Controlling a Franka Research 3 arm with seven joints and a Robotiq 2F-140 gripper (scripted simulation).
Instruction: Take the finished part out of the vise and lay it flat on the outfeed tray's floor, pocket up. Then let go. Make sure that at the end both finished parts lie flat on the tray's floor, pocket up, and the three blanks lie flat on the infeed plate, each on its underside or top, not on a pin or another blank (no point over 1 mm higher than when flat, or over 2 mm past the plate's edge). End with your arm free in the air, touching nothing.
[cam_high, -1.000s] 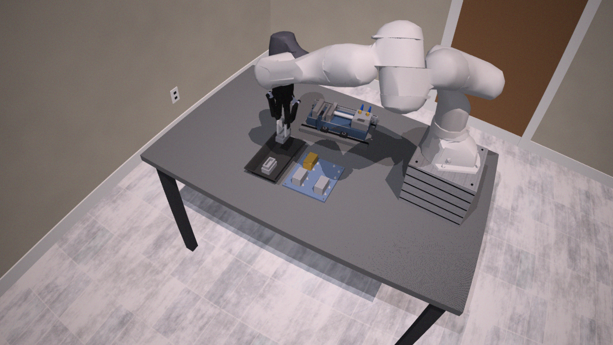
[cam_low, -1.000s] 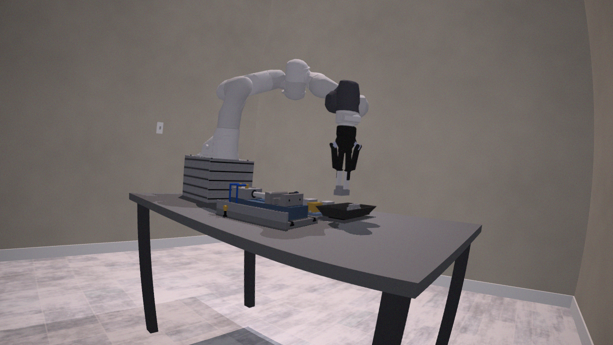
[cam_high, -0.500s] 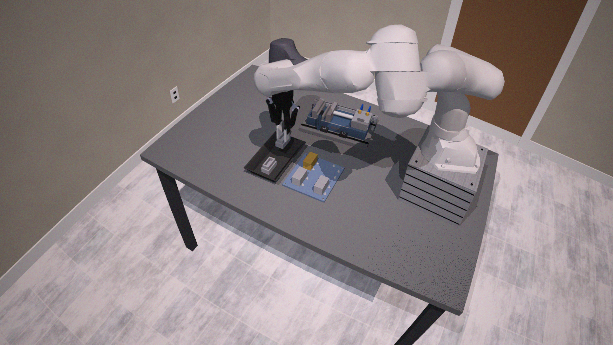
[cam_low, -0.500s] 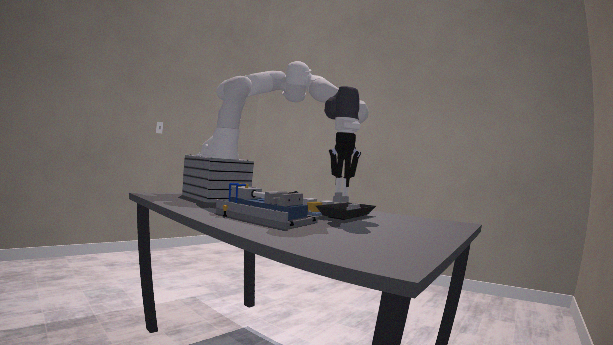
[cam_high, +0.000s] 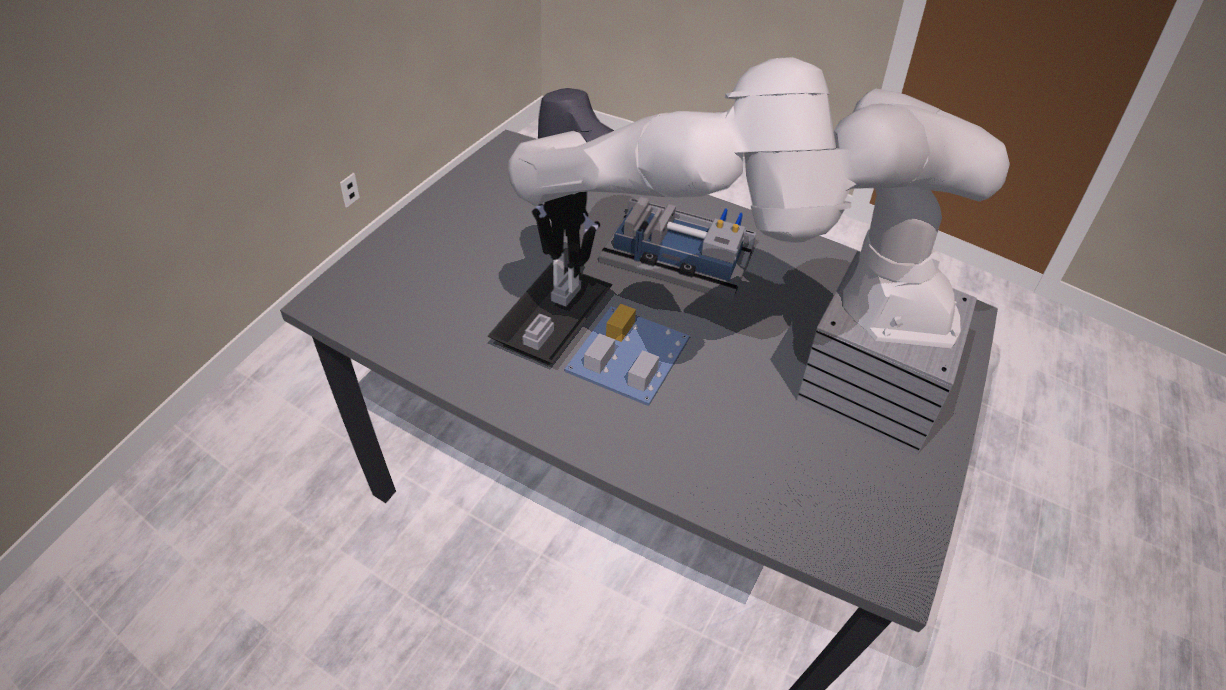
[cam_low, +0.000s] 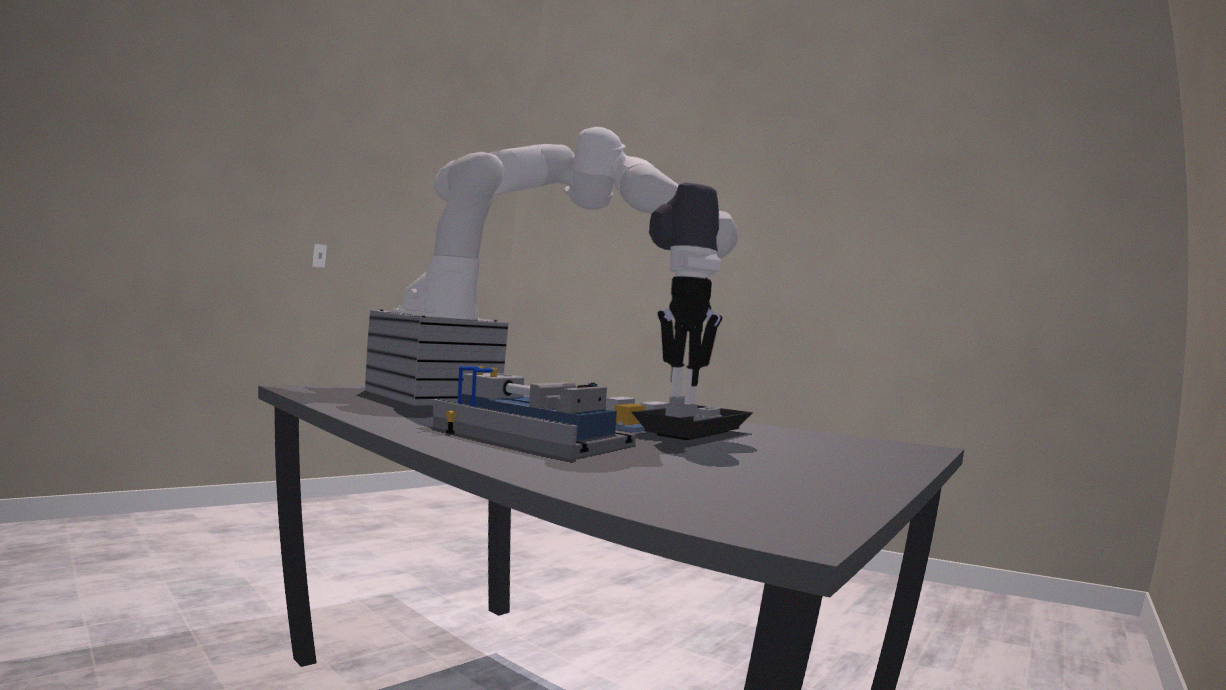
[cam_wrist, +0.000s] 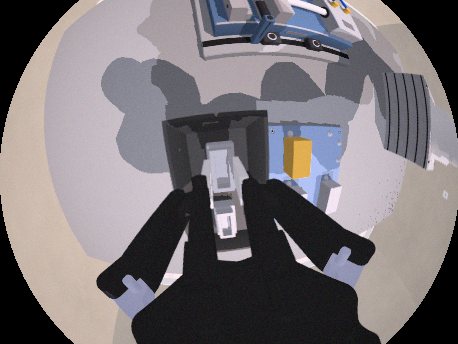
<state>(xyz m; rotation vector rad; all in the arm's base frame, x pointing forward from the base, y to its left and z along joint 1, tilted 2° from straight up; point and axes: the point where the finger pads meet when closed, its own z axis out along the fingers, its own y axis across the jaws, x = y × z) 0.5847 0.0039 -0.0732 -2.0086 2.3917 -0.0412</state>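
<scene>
Right now my hand is 120 mm past the yellow block, 30 mm to the right of it and 70 mm above it. The rest, counted from my hand: grey rail 180 mm behind, 330 mm to the right, 60 mm below; then blue vise 170 mm behind, 240 mm to the right, 60 mm below; then blue plate 150 mm behind, 80 mm to the left, 90 mm below.
</scene>
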